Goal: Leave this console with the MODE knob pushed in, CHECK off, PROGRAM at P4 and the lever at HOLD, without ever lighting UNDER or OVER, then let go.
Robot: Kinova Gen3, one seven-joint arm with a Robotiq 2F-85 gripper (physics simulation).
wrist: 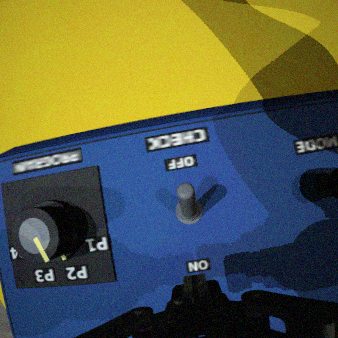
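Note:
The CHECK toggle (186, 198) is a short grey stick that leans toward its OFF label, away from the ON label. My gripper (195, 288) is shut and empty at the bottom, just below the ON label and apart from the toggle. The PROGRAM knob (37, 235) is black with a grey cap at the left; its yellow line points down and right, roughly toward P2. The P4 label is partly hidden by the knob. The black MODE knob (322, 185) is cut off at the right edge in dark shadow; how far in it sits cannot be told. The lever, UNDER and OVER do not show.
The blue console (145, 200) spans the lower part of the view. Its far edge runs across below a yellow surface (110, 60). Dark shadows fall over the right side of the console and the upper right of the yellow surface.

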